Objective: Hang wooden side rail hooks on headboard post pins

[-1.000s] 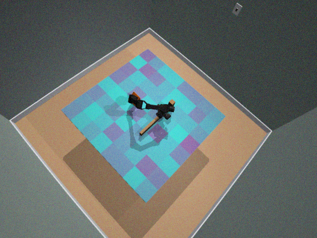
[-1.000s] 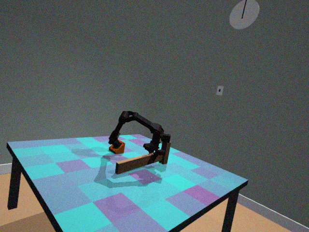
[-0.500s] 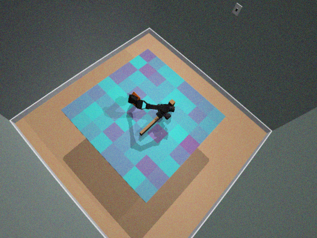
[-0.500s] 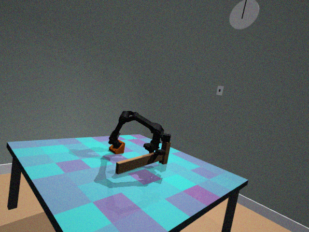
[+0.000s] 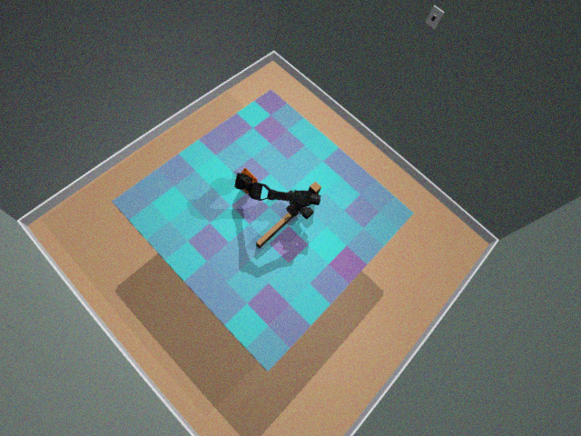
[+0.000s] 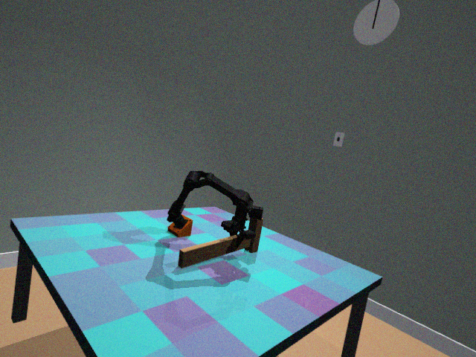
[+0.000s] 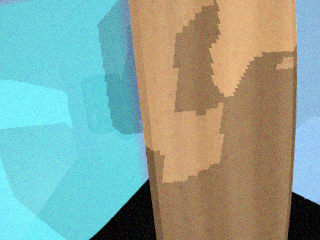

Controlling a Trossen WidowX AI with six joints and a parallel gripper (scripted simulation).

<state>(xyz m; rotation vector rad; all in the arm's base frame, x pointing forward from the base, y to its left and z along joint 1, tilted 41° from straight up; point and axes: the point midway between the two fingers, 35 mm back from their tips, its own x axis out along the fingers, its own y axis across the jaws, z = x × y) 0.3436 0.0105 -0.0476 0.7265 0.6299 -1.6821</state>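
Now: gripper tip 130 mm to the right of the headboard post, 50 mm below it and 20 mm short of it.
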